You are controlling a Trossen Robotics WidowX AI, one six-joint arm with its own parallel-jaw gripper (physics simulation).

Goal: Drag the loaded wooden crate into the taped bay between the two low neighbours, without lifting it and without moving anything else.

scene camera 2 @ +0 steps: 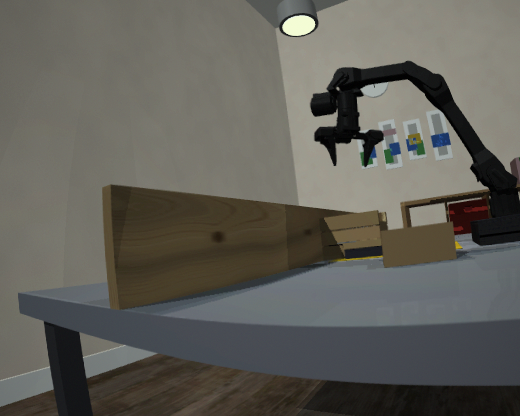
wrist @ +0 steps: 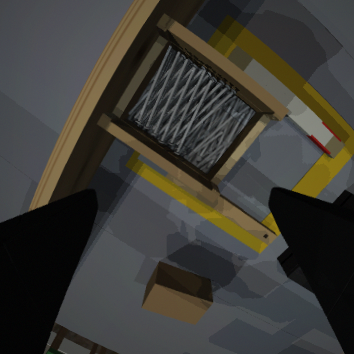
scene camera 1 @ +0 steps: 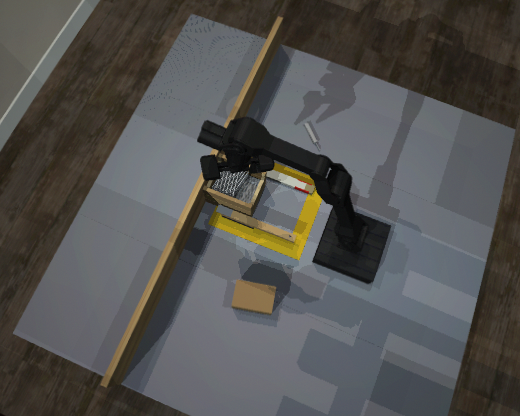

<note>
My gripper [scene camera 2: 350, 166] is open, holding nothing. Also in view: a wooden crate [scene camera 2: 329, 226]. A low wooden slat [scene camera 1: 230, 214], a red-and-white block [wrist: 299, 113] and a tan block [scene camera 2: 436, 242] rest on the table. Also in view: a long wooden wall [scene camera 2: 159, 245].
The wooden crate shows as well in scene camera 1 [scene camera 1: 240, 191]. The tan block shows as well in the wrist view [wrist: 171, 291] and in scene camera 1 [scene camera 1: 249, 296]. The low wooden slat shows as well in the wrist view [wrist: 223, 205]. Scene camera 2 misses the red-and-white block, which is hidden by the tan block.
</note>
